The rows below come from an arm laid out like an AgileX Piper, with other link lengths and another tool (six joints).
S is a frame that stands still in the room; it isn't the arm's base.
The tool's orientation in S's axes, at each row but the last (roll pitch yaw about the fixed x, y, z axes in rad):
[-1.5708, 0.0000, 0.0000]
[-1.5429, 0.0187, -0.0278]
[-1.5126, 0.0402, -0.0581]
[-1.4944, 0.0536, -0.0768]
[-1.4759, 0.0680, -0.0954]
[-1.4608, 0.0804, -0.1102]
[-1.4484, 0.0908, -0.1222]
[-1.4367, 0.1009, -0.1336]
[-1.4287, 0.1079, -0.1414]
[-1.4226, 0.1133, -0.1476]
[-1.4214, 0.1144, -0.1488]
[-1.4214, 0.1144, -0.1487]
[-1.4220, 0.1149, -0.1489]
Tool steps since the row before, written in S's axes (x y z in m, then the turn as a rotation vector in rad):
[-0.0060, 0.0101, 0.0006, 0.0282, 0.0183, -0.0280]
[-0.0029, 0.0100, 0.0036, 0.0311, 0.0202, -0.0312]
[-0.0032, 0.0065, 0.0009, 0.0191, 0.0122, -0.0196]
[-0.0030, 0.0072, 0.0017, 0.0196, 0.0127, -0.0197]
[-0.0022, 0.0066, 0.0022, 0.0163, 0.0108, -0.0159]
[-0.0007, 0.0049, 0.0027, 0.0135, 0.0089, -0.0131]
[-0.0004, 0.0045, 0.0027, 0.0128, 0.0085, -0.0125]
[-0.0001, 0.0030, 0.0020, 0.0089, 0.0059, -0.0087]
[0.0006, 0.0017, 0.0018, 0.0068, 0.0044, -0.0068]
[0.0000, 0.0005, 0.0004, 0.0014, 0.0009, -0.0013]
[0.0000, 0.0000, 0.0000, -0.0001, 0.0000, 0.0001]
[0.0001, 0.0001, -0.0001, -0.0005, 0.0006, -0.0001]
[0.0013, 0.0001, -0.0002, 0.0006, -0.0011, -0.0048]
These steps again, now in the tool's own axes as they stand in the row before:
[-0.0060, -0.0006, 0.0101, 0.0282, 0.0280, 0.0183]
[-0.0032, -0.0033, 0.0100, 0.0311, 0.0312, 0.0202]
[-0.0036, -0.0004, 0.0063, 0.0191, 0.0196, 0.0122]
[-0.0036, -0.0010, 0.0070, 0.0196, 0.0197, 0.0127]
[-0.0030, -0.0014, 0.0065, 0.0162, 0.0159, 0.0108]
[-0.0014, -0.0021, 0.0050, 0.0135, 0.0131, 0.0089]
[-0.0012, -0.0020, 0.0047, 0.0128, 0.0125, 0.0085]
[-0.0007, -0.0015, 0.0032, 0.0089, 0.0087, 0.0059]
[0.0002, -0.0016, 0.0020, 0.0068, 0.0068, 0.0044]
[-0.0001, -0.0003, 0.0005, 0.0014, 0.0013, 0.0009]
[0.0000, 0.0000, 0.0000, -0.0001, -0.0001, 0.0000]
[0.0001, 0.0001, 0.0001, -0.0006, 0.0002, 0.0005]
[0.0013, 0.0001, 0.0003, 0.0013, 0.0045, -0.0017]

